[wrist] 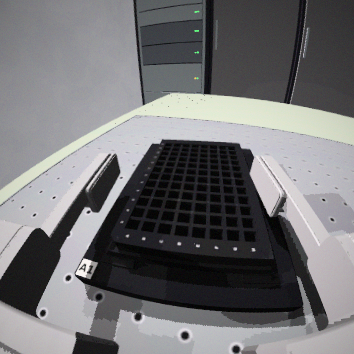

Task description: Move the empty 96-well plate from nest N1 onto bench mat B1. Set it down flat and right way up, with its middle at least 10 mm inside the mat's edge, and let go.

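Places are measured from the arm's base along level axes (x ahead, y left, z up), in centimetres.
Pixels of known places: hand, tool point: (184, 181).
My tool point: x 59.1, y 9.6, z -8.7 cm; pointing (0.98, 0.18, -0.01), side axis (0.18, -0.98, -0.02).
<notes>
For each thing: its top centre in the pictures, then the offset to it from my tool point. Level surfaces: height alone.
- black 96-well plate, top centre: (196, 174) dx +2.0, dy -0.5, dz -0.8 cm
- black nest, top centre: (196, 186) dx +2.1, dy -0.6, dz -2.0 cm
- grey perforated deck, surface height: dz -3.5 cm
The black 96-well plate (192, 200) sits flat and right way up in the black nest (195, 294), its open wells facing up. The nest has a white A1 label at its near left corner. My gripper (186, 184) is open, with its fingers partly closed. One finger pad stands to the left of the plate and one to the right. A gap shows between the left pad and the plate; the right pad looks nearer to the plate's edge. Bench mat B1 does not show in the wrist view.
The nest stands on a grey perforated deck (52, 200) with a pale green border (220, 111). Behind it are a rack unit (172, 52) with small green lights and dark cabinets (252, 50). A grey wall (65, 65) is at the left. Shadows fall on the deck at the right.
</notes>
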